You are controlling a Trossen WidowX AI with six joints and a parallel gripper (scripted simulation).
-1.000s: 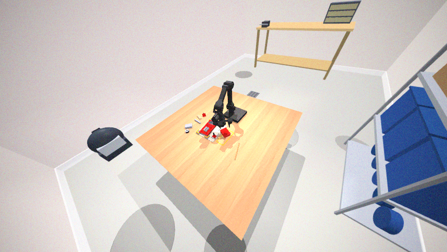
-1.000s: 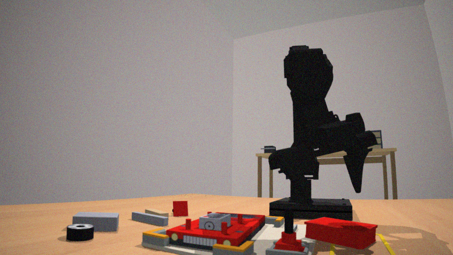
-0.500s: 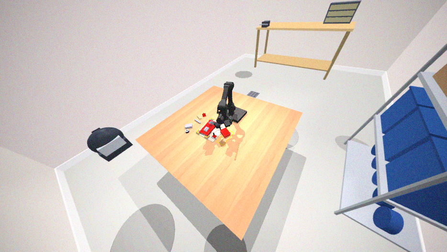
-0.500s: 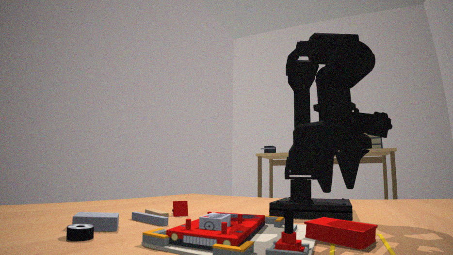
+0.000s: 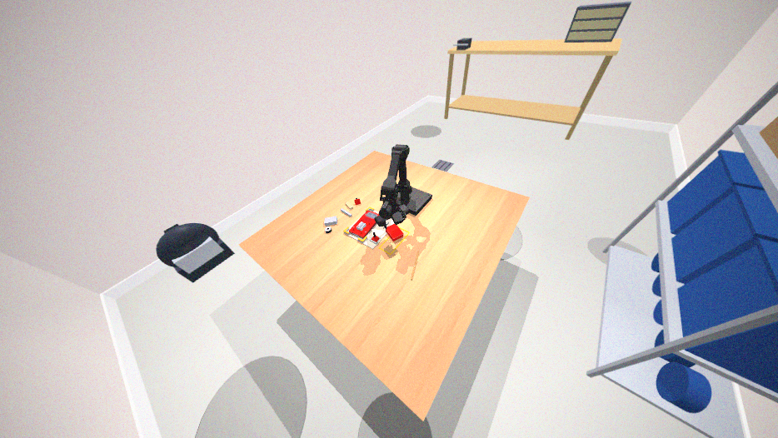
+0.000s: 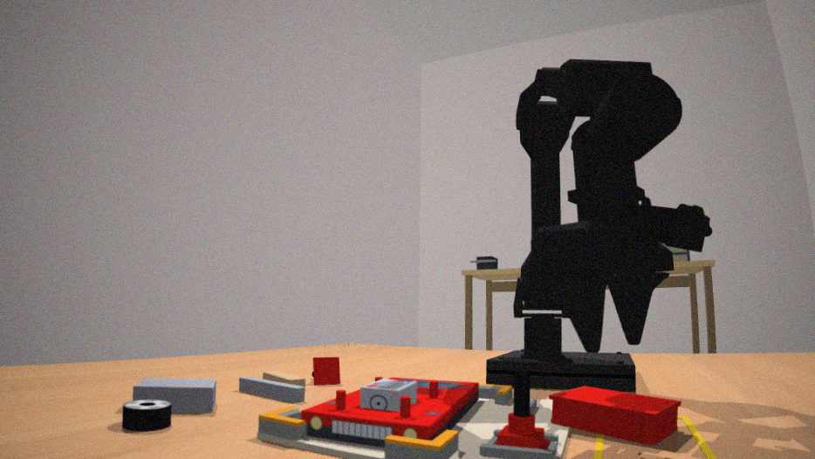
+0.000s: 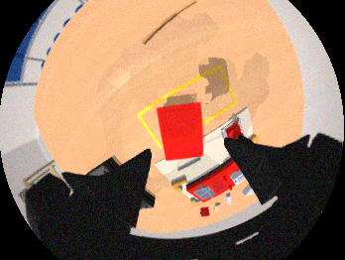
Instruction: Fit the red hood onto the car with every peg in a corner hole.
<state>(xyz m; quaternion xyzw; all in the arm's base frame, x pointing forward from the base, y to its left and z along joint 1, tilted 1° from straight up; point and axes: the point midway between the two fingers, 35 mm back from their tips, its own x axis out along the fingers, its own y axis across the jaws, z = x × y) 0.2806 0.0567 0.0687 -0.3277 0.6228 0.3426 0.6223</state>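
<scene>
Now: the red hood 5 cm below my gripper tip. Also, from my gripper tip: grey engine block (19 cm to the right, 5 cm below, 4 cm ahead); black wheel (39 cm to the right, 13 cm ahead, 6 cm below).
</scene>
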